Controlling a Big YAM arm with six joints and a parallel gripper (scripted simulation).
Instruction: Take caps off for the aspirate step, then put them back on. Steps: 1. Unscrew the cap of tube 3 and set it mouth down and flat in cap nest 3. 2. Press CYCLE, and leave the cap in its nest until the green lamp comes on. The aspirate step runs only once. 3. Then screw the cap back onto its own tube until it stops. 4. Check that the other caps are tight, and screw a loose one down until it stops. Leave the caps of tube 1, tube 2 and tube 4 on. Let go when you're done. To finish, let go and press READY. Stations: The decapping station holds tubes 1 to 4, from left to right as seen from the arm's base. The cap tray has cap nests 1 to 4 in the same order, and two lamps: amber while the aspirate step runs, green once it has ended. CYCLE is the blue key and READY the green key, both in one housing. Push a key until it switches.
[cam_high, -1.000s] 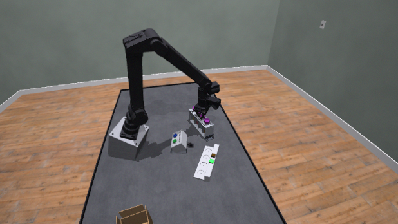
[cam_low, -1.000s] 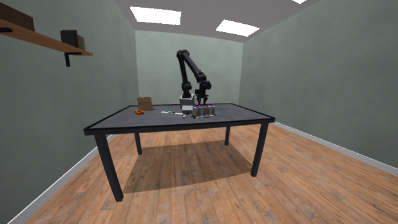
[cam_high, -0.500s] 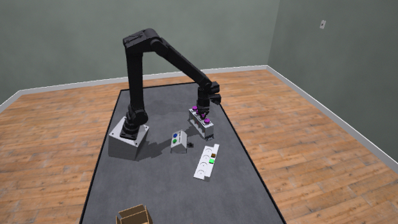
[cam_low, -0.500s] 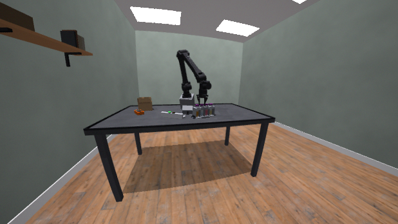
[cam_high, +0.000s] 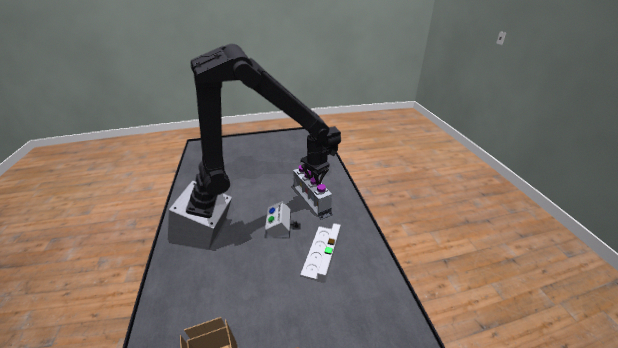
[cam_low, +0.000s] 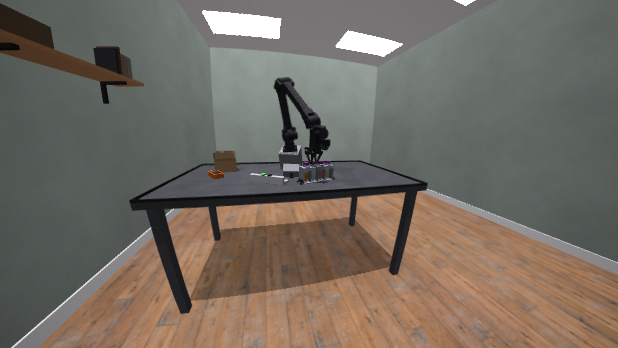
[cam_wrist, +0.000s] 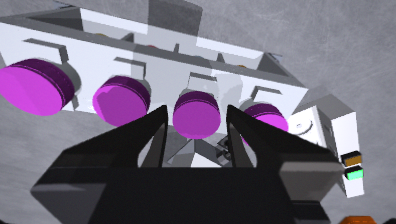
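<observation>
Right now my hand is right at the cap. Round my hand: blue key: 170 mm behind, 110 mm to the right, 50 mm below; then key housing: 160 mm behind, 130 mm to the right, 60 mm below; then green key: 180 mm behind, 150 mm to the right, 50 mm below.
</observation>
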